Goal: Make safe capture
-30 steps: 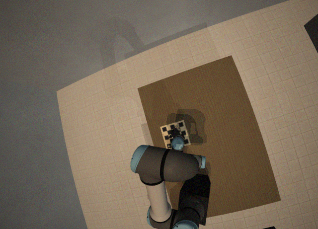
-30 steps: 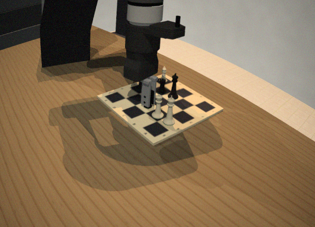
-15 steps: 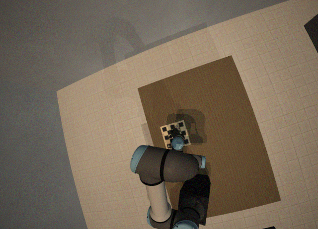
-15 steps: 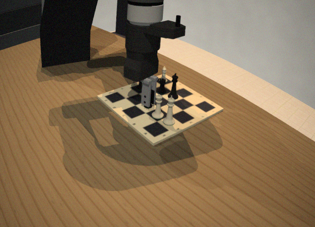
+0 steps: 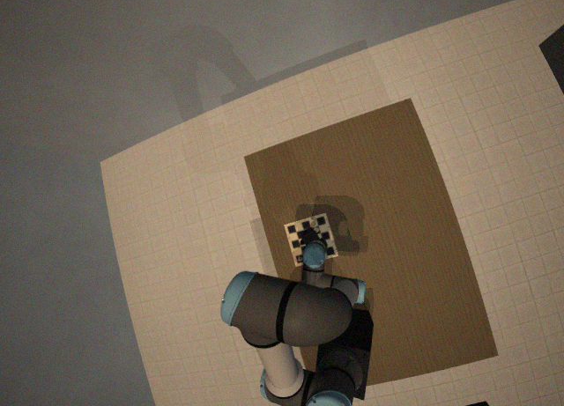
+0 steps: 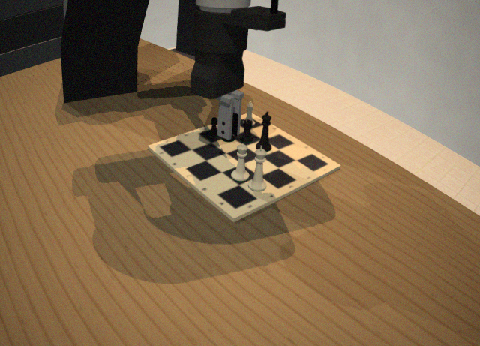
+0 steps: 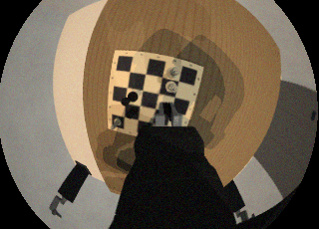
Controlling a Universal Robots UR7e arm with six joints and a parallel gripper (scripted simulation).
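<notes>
The white queen is 40 mm below my hand, 40 mm ahead of it and 10 mm to the right of it. Round my hand: white king: 70 mm ahead, 30 mm below, 10 mm to the right; chessboard: 70 mm below, 40 mm to the left; tall black piece: 80 mm to the left, 30 mm below, 10 mm ahead.
</notes>
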